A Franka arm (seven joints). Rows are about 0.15 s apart.
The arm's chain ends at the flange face. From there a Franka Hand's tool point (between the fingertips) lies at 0.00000 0.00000 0.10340 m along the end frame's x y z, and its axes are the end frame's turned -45 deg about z.
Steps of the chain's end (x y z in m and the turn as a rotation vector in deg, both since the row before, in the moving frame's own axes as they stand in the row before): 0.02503 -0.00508 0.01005 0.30 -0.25 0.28; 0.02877 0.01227 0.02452 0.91 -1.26 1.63; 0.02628 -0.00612 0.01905 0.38 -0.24 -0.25; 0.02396 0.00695 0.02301 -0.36 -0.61 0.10; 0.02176 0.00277 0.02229 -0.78 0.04 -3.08; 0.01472 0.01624 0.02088 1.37 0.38 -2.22
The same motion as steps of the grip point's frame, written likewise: 0.02136 0.01341 0.01005 0.39 0.04 0.28; 0.01126 0.02624 0.02448 1.53 -0.25 1.63; 0.02309 0.01346 0.01905 0.44 0.10 -0.25; 0.01079 0.02154 0.02300 0.18 -0.69 0.10; 0.01251 0.01842 0.02228 -0.58 -0.52 -3.08; 0.00113 0.02059 0.02085 0.70 1.24 -2.22
